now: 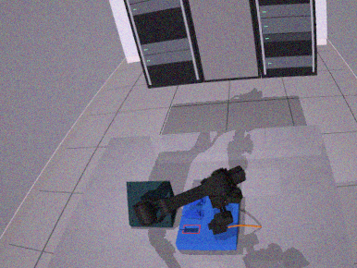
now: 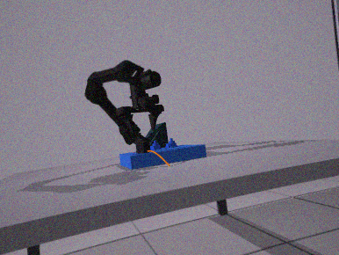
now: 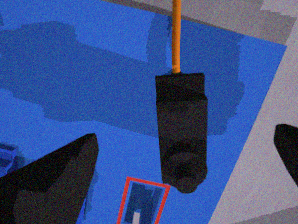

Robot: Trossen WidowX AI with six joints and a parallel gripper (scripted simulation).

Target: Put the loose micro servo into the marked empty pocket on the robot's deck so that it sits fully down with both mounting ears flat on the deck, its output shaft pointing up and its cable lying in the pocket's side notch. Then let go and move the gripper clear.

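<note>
Right now the blue deck is 3 cm behind my gripper tip, 7 cm to the left of it and 10 cm below it.
</note>
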